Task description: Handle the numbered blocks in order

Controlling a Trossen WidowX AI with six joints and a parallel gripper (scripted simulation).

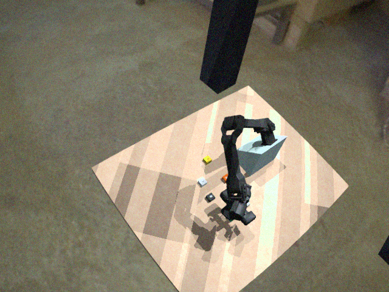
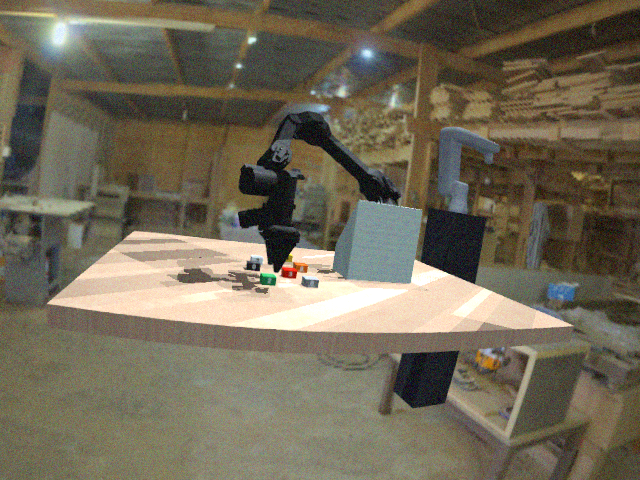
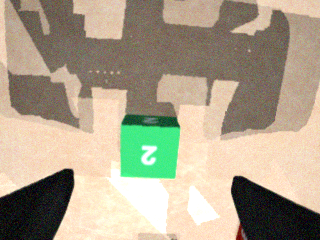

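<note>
My gripper tip is now 2 cm above the green block and 1 cm short of it. Round my gripper tip: red block (8 cm to the right, 6 cm behind, 2 cm below); then black block (14 cm to the right, 2 cm below, 1 cm ahead); then grey block (9 cm behind, 2 cm below).
</note>
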